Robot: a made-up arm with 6 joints.
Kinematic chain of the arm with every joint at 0, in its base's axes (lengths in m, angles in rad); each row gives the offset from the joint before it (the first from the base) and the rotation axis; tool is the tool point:
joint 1: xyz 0 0 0.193 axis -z
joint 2: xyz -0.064 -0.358 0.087 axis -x
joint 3: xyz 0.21 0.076 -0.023 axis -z
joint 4: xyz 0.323 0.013 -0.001 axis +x
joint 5: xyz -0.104 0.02 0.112 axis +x
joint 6: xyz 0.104 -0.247 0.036 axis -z
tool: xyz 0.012 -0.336 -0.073
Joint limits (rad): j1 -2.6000..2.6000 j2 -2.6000..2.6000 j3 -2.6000..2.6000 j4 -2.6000..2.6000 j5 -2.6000..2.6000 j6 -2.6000..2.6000
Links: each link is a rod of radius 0.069 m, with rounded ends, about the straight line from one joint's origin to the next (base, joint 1, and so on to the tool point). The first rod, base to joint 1, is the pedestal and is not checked.
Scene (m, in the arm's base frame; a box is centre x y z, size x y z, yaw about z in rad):
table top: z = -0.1
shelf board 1: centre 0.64 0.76 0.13 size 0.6 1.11 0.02 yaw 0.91
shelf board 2: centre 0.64 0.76 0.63 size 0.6 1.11 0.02 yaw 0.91
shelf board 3: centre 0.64 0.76 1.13 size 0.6 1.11 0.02 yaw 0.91
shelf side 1: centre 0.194 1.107 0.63 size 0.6 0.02 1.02 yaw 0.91
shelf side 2: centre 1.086 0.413 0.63 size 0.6 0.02 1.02 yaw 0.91
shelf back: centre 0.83 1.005 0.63 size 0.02 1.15 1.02 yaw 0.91
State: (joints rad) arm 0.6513 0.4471 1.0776 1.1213 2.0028 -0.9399
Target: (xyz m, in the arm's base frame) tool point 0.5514 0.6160 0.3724
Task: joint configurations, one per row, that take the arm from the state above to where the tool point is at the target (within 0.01 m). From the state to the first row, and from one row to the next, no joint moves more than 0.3 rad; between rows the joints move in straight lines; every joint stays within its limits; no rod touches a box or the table.
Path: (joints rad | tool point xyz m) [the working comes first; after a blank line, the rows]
Joints at the target: -0.9837 0.4739 0.4627 1.1190 2.2569 -0.7422
Straight joint move there: touches shelf side 2.

1: 0.3863 0.4464 0.8323 1.1797 2.0678 -0.6639 | 0.6266 -0.6247 0.4137
2: 0.1213 0.4456 0.5869 1.2380 2.1328 -0.3878 | 0.7579 -0.1959 0.3723
3: -0.1437 0.4449 0.3416 1.2964 2.1979 -0.1118 | 0.6259 0.1773 0.3570
4: -0.4086 0.4442 0.0962 1.3547 2.2629 0.1642 | 0.3505 0.3575 0.3724
5: -0.5524 0.4516 0.1878 1.2958 2.2614 -0.0624 | 0.4075 0.4358 0.3572
6: -0.6962 0.4591 0.2795 1.2369 2.2599 -0.2890 | 0.4617 0.5056 0.3510
7: -0.8399 0.4665 0.3711 1.1779 2.2584 -0.5156 | 0.5107 0.5660 0.3559
8: -0.9837 0.4739 0.4627 1.1190 2.2569 -0.7422 | 0.5514 0.6160 0.3724

